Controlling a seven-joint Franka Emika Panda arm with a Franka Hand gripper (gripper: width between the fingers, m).
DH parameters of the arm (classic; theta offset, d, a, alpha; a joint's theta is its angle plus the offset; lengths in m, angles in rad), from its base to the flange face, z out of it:
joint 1: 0 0.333 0 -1.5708
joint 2: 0 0 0 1.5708
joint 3: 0 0.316 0.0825 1.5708
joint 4: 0 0 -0.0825 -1.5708
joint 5: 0 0.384 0 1.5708
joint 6: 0 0 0.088 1.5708
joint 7: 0 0.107 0 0
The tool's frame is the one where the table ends.
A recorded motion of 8 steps. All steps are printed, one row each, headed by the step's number.
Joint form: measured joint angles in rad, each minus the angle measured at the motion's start. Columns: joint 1, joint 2, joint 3, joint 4, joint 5, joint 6, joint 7.
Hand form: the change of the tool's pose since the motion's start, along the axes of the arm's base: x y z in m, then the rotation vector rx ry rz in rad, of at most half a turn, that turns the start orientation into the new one. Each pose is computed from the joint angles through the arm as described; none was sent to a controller.
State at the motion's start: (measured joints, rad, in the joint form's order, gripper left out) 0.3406 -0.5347 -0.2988 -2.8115 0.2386 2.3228 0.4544
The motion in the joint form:
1: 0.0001 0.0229 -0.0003 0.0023 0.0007 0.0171 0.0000
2: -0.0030 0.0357 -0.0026 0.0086 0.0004 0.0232 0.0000
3: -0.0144 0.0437 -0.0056 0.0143 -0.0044 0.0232 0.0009
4: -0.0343 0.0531 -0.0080 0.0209 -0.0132 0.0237 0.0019
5: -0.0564 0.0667 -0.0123 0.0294 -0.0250 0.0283 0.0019
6: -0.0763 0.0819 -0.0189 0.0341 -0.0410 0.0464 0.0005
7: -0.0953 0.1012 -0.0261 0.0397 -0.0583 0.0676 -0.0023
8: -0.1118 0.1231 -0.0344 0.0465 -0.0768 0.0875 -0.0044
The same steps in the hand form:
1: 0.0029 -0.0006 -0.0054 -0.0082 0.0033 -0.0064
2: 0.0057 -0.0029 -0.0067 -0.0118 0.0037 -0.0141
3: 0.0079 -0.0081 -0.0072 -0.0161 0.0058 -0.0265
4: 0.0105 -0.0164 -0.0078 -0.0240 0.0073 -0.0446
5: 0.0140 -0.0266 -0.0088 -0.0350 0.0068 -0.0651
6: 0.0174 -0.0372 -0.0109 -0.0503 -0.0016 -0.0844
7: 0.0210 -0.0479 -0.0140 -0.0681 -0.0101 -0.1017
8: 0.0247 -0.0583 -0.0176 -0.0870 -0.0155 -0.1166

